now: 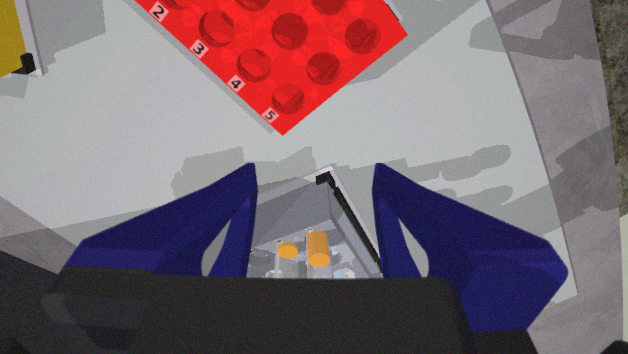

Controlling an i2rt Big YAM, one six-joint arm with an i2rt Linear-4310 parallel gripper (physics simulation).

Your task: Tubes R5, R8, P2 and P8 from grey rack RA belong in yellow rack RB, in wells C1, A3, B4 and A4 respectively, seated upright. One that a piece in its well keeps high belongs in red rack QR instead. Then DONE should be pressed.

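My gripper is partly open, with nothing between its two blue fingers. Beyond and below the fingertips, part of the grey rack RA shows between them, with an orange piece and a second orange piece in it. The lower part of the rack is hidden by the gripper body, and no tube label can be read. The red rack QR is ahead at the top, with empty wells near its corner and row numbers 2 to 5 showing. A corner of the yellow rack RB shows at the top left.
A black corner clip and a dark strip run along the grey rack's tray edge. Another black clip is at the yellow rack's corner. The pale mat lies on a grey marbled table. The DONE button does not show.
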